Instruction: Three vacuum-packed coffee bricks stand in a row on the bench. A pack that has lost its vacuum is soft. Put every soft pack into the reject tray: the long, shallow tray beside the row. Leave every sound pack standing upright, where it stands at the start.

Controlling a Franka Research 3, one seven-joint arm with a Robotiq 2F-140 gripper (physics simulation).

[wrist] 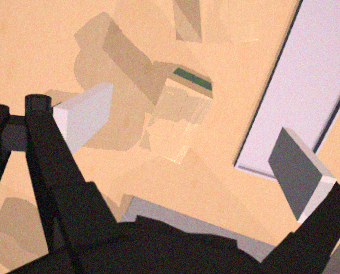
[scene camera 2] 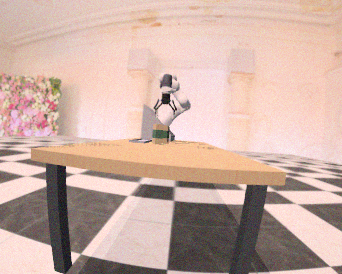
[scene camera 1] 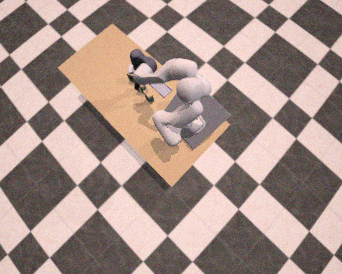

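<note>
My gripper (scene camera 1: 134, 81) (scene camera 2: 165, 108) (wrist: 192, 123) is open and empty, pointing down above the bench beside the tray. In the scene camera 2 view it hangs well above an upright tan pack (scene camera 2: 160, 134) with a green band; the rest of the row is hidden behind it. In the wrist view a pack (wrist: 193, 80) with a green band lies between the two pads, its pale top blending into the bench. Part of another pack (wrist: 188, 22) shows at the top edge. Small dark-green packs (scene camera 1: 143, 91) (scene camera 1: 150, 99) show in the scene camera 1 view. The shallow lilac reject tray (scene camera 1: 162, 90) (scene camera 2: 140, 141) (wrist: 287, 90) lies beside the row. Which packs are soft cannot be told.
The arm stands on a grey plate (scene camera 1: 215, 112) (wrist: 185, 220) at one end of the wooden bench (scene camera 1: 95, 65) (scene camera 2: 165, 165). A grey panel (scene camera 2: 148, 122) stands behind the row in the scene camera 2 view. Arm shadows fall across the bench near the packs.
</note>
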